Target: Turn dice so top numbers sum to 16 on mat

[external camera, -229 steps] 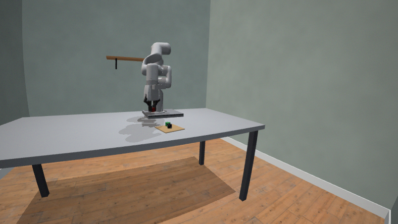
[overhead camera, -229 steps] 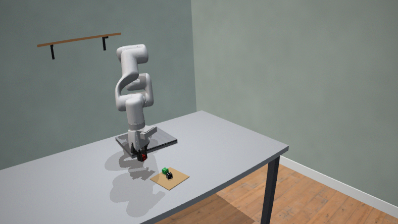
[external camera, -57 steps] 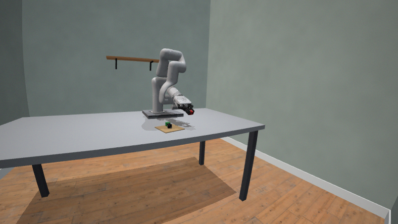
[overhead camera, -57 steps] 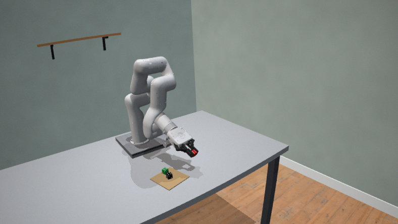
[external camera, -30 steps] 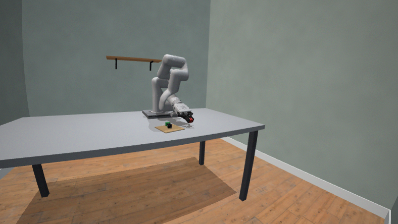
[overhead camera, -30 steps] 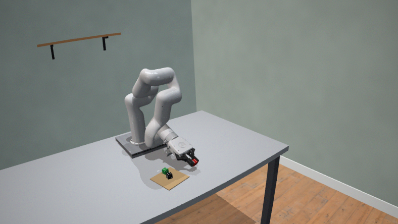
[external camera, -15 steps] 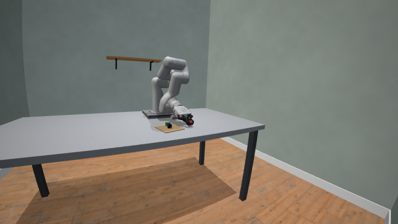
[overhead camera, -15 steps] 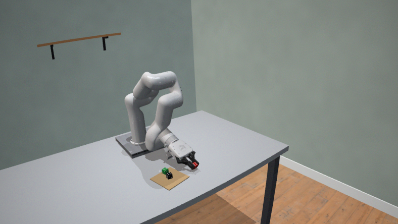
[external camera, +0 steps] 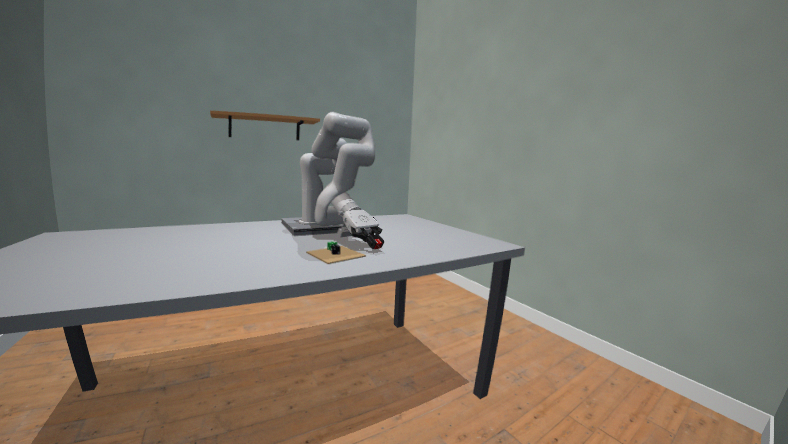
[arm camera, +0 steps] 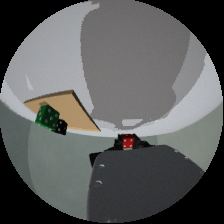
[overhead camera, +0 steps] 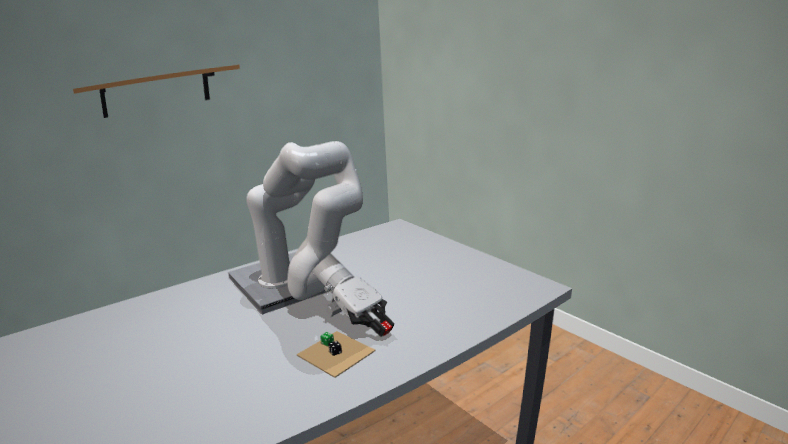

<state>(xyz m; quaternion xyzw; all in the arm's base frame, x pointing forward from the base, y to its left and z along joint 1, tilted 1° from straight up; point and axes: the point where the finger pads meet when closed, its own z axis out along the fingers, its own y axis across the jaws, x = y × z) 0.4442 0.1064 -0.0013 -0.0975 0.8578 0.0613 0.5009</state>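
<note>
The red die is 10 mm ahead of my hand and 10 mm below it. From my hand the other things lie so: black die 10 mm behind, 140 mm to the right, 20 mm below; tan mat 10 mm behind, 140 mm to the right, 30 mm below; green die 60 mm behind, 130 mm to the right, 20 mm below.
</note>
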